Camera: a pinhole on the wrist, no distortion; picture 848 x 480 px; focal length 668.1 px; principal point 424.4 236.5 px. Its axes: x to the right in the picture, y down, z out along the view. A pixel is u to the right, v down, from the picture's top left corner.
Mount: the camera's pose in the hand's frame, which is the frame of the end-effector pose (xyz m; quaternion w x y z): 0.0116 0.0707 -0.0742 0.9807 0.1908 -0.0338 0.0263
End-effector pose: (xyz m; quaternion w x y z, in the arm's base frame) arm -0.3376 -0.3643 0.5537 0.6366 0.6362 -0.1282 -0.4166
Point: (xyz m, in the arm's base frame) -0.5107 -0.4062 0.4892
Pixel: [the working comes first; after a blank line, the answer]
In the camera's frame: -0.0569 -0.0892 0.2715

284 17
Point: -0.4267 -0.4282 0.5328
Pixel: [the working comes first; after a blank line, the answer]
In the camera's frame: -0.0056 -0.0371 0.2074

406 117
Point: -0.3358 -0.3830 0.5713
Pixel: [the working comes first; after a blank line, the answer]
In the camera's frame: 0.0009 -0.0138 0.1016

430 146
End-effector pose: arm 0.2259 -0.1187 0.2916 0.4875 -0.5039 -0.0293 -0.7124
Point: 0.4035 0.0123 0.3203
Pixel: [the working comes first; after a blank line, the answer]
In the camera's frame: -0.0595 0.0879 0.2728

279 452
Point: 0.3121 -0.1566 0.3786
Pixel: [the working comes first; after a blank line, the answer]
In the camera's frame: 0.0877 0.0276 0.1504

814 359
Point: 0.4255 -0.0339 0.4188
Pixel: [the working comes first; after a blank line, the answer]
In the camera's frame: 0.0468 0.0918 0.3045

527 438
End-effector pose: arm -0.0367 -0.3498 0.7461 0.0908 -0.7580 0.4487 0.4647
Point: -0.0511 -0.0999 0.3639
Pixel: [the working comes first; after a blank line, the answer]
In the camera's frame: 0.1580 -0.1362 0.5096

632 58
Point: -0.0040 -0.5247 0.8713
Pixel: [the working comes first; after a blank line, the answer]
In the camera's frame: -0.0074 -0.0039 -0.1192

behind the camera
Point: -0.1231 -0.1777 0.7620
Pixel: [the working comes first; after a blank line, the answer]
In the camera's frame: -0.1279 -0.0037 0.2442

74 226
